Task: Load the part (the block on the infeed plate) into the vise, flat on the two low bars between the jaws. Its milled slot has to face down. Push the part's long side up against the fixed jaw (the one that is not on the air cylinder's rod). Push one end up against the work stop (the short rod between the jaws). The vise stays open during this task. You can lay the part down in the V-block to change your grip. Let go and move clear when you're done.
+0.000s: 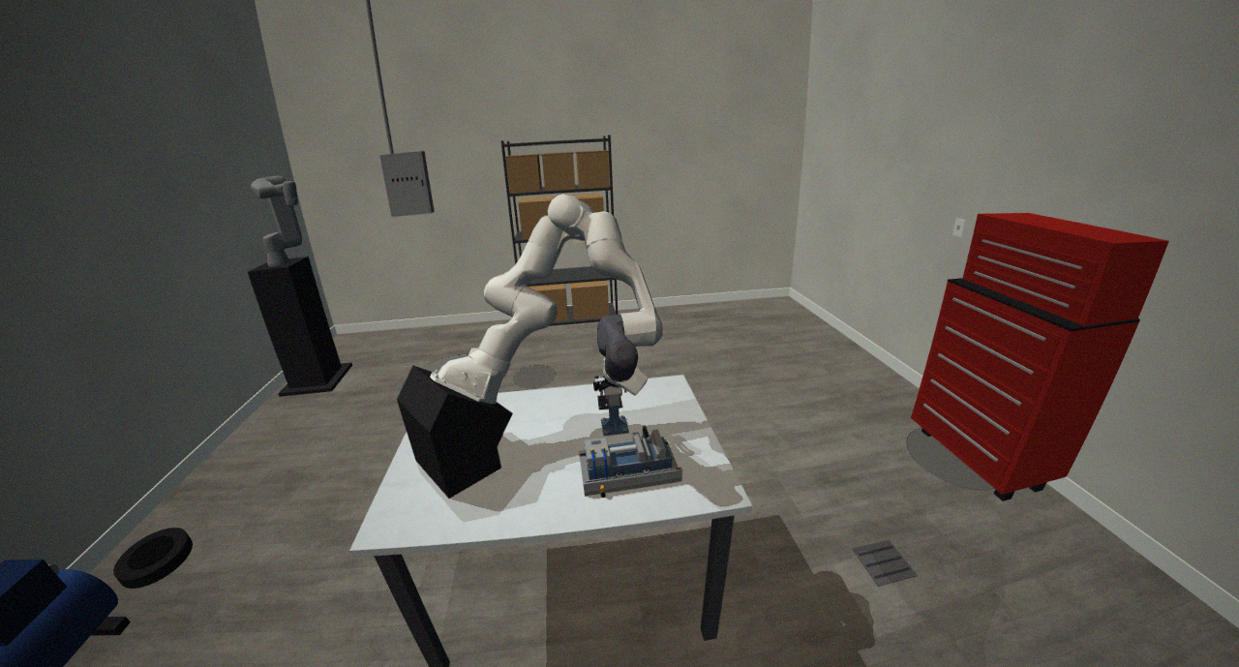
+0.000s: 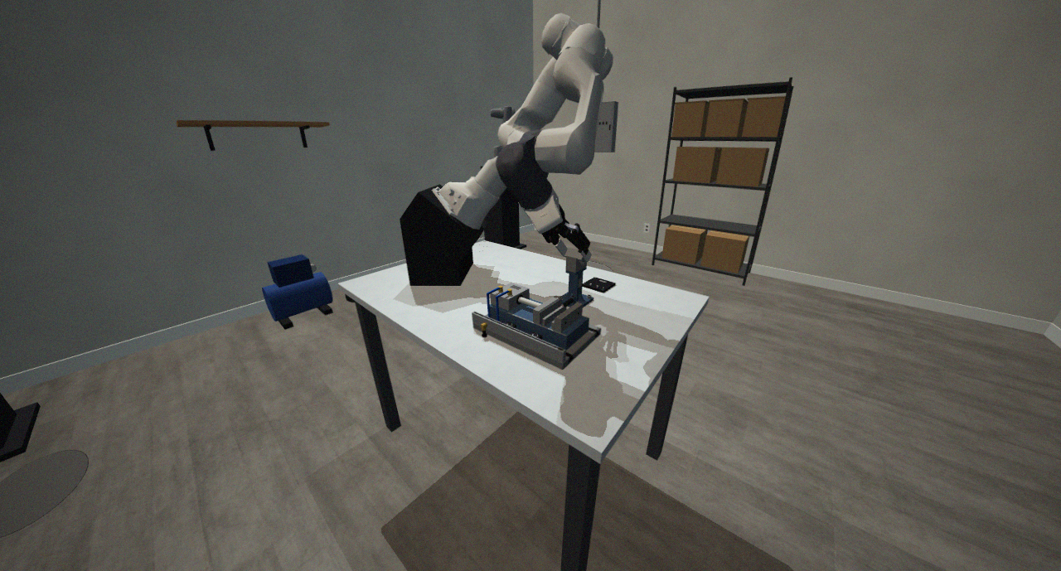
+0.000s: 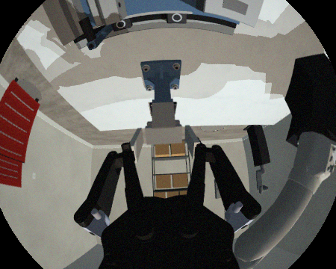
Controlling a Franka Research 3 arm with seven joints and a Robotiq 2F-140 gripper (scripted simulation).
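Right now the part is 3 cm below my hand and 1 cm to the left of it. The rest, counted from my hand: black infeed plate 18 cm to the left, 17 cm below, 1 cm ahead.
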